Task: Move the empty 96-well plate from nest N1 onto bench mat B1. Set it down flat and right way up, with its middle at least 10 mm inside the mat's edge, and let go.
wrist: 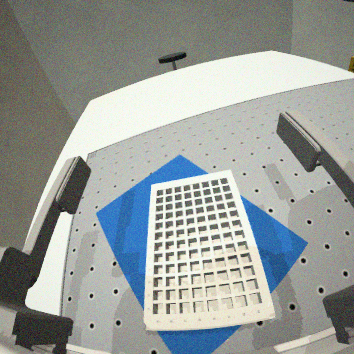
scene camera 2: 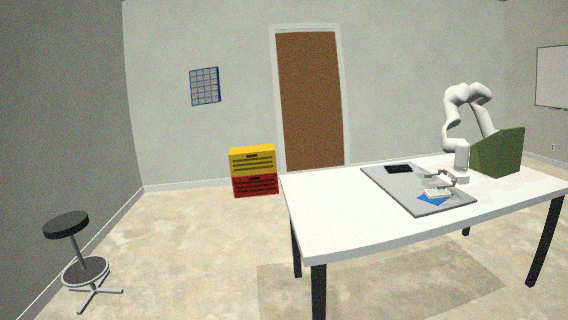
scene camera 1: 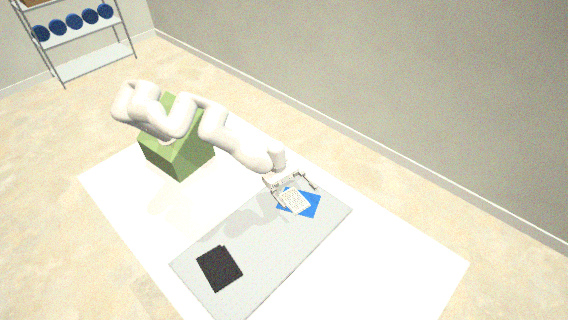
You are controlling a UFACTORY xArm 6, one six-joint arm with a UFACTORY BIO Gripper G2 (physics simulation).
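Places are measured from the arm's base along level axes (x ahead, y left, z up), in centimetres.
Where they show: hand, tool point: [wrist: 177, 160] [scene camera 2: 434, 181] [scene camera 1: 297, 194]; arm's base, link origin: [scene camera 2: 490, 138].
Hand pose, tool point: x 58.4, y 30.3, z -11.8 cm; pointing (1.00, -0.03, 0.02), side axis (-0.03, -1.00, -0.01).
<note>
Things, the pixels of their top centre, and the offset from my tool point. Level surfaces: height alone.
- white 96-well plate, top centre: [wrist: 197, 235] [scene camera 1: 294, 199] [scene camera 2: 437, 191] dx -2.5, dy -0.1, dz -5.5 cm
- blue bench mat, surface height: dz -7.0 cm
- black nest, top centre: [scene camera 1: 218, 265] [scene camera 2: 398, 167] dx +4.6, dy -42.0, dz -5.7 cm
- grey perforated board, surface height: dz -7.2 cm
- white table, surface height: dz -8.5 cm
The white 96-well plate [scene camera 1: 295, 201] [scene camera 2: 437, 193] [wrist: 200, 250] lies flat, wells up, on the blue bench mat [scene camera 1: 314, 207] [scene camera 2: 435, 201] [wrist: 120, 220]. It is turned relative to the mat. In the wrist view its middle is over the blue, and its two near corners reach past the mat's edges. My gripper [scene camera 1: 300, 197] [scene camera 2: 432, 181] [wrist: 187, 164] is wide open and empty, a little above the plate, with one finger out to each side, apart from it. The black nest [scene camera 1: 219, 268] [scene camera 2: 398, 169] holds no plate.
The mat and nest are on a grey perforated board [scene camera 1: 270, 255] [scene camera 2: 395, 192] [wrist: 150, 142] on the white table [scene camera 1: 370, 260] [scene camera 2: 340, 215] [wrist: 125, 115]. The arm's green base block [scene camera 1: 175, 157] [scene camera 2: 500, 152] stands behind the board. A stool [scene camera 2: 66, 224] stands on the floor, away from the table.
</note>
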